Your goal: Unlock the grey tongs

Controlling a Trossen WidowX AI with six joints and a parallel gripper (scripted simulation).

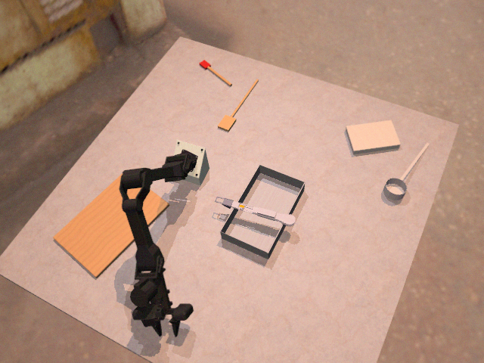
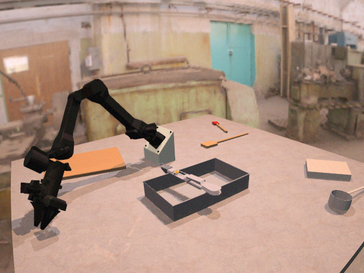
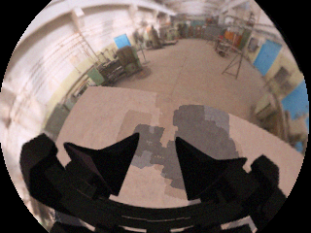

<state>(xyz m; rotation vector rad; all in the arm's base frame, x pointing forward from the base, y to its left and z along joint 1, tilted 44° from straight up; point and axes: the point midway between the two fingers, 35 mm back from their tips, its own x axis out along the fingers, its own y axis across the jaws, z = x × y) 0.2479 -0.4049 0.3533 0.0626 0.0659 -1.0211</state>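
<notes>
Now: the roasting tin 52 cm to the left of my gripper tip, 7 cm ahead of it and 2 cm above it. Round my gripper tip: red spatula: 106 cm to the left, 46 cm behind, 1 cm below; then wooden board: 41 cm behind, 25 cm to the left; then pale block: 100 cm to the left, 30 cm ahead.
</notes>
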